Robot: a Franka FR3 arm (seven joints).
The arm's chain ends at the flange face. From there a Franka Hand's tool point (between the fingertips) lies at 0.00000 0.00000 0.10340 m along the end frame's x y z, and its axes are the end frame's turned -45 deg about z.
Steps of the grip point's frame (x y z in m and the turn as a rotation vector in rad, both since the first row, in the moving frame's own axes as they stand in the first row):
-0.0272, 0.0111, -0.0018, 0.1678, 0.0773, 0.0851
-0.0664, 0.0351, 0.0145, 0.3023, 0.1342, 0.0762
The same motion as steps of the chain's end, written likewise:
-0.0056, 0.0452, 0.0000, 0.1733, -0.0640, 0.0851
-0.0113, 0.1035, 0.0201, 0.3087, -0.1189, 0.0762

